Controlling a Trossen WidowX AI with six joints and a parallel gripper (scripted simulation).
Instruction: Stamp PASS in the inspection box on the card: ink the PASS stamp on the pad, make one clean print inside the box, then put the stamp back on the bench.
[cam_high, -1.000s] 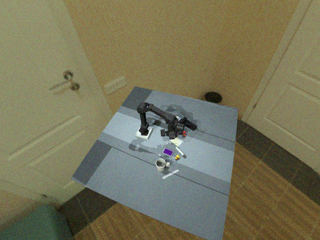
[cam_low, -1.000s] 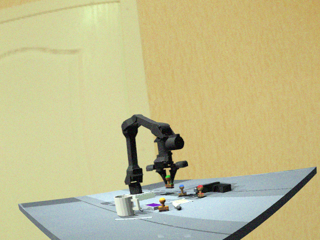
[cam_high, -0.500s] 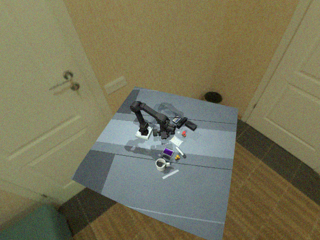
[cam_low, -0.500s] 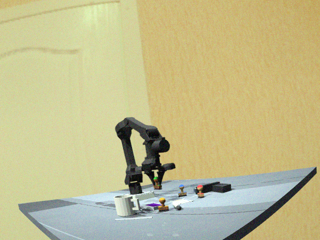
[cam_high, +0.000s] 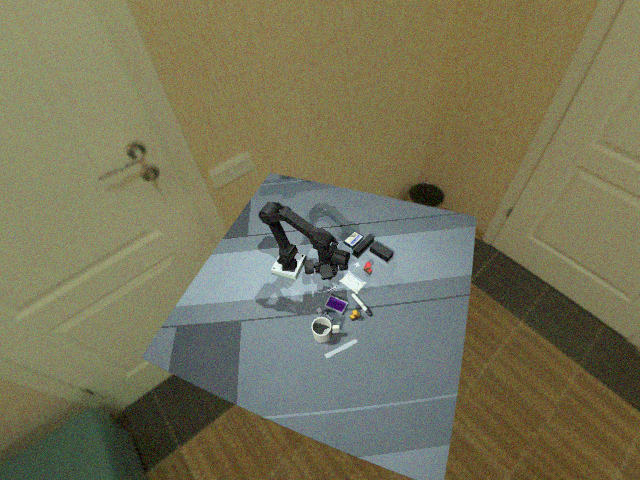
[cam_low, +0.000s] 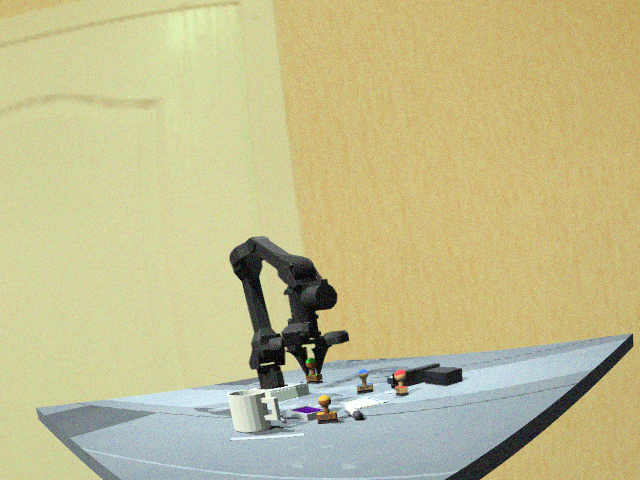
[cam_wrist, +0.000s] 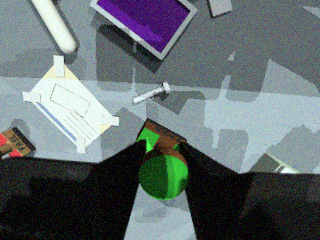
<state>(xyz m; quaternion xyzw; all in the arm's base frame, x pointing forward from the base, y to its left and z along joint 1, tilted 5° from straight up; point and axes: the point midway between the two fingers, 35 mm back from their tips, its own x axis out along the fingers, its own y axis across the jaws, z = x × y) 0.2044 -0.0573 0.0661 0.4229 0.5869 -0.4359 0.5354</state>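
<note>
Now: gripper tip 100 mm to the left of the purple ink pad, 80 mm above it and 60 mm short of it. Also, from my gripper tip: white card 120 mm ahead, 80 mm below, 30 mm to the left; then blue-knobbed stamp 150 mm to the left, 60 mm below, 40 mm ahead; then green-knobbed stamp right at my gripper tip.
</note>
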